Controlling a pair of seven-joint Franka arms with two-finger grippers.
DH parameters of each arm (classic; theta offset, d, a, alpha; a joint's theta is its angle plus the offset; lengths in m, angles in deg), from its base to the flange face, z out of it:
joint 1: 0 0.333 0 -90
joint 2: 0 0 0 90
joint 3: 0 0.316 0.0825 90
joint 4: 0 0 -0.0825 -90
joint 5: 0 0.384 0 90
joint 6: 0 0 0.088 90
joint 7: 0 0.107 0 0
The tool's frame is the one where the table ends.
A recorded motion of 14 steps. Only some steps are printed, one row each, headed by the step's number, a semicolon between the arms.
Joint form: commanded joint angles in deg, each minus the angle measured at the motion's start. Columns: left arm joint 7, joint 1, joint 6, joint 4, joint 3, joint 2, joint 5; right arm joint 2, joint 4, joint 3, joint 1, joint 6, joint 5, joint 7.
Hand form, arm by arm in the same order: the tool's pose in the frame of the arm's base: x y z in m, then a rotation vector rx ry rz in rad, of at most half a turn. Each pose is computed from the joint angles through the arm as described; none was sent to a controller.
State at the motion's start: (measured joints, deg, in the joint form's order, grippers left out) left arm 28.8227 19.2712 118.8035 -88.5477 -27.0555 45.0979 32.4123; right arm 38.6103 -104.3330 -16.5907 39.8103 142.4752 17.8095 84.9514
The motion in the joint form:
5: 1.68 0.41 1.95 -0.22 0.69 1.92 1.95; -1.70 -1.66 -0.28 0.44 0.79 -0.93 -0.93
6: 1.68 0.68 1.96 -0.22 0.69 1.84 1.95; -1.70 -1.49 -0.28 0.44 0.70 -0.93 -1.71
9: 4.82 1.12 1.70 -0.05 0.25 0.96 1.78; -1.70 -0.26 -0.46 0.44 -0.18 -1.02 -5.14
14: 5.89 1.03 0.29 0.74 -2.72 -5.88 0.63; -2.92 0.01 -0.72 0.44 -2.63 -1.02 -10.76
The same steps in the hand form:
5: 0.6868 -0.0101 0.1867 -2.7183 1.3130 0.2637; 0.5888 0.2644 0.1891 -2.5299 1.7909 -0.0353
6: 0.6870 -0.0068 0.1876 -2.7210 1.3063 0.2623; 0.5894 0.2650 0.1901 -2.5415 1.7722 -0.0362
9: 0.6897 -0.0047 0.1996 -2.6894 1.3710 0.2477; 0.5948 0.2677 0.1974 -2.5912 1.6891 -0.0422
14: 0.7010 -0.0294 0.2896 -2.6310 1.3897 0.0990; 0.5951 0.2671 0.2091 -2.6761 1.5675 -0.0171

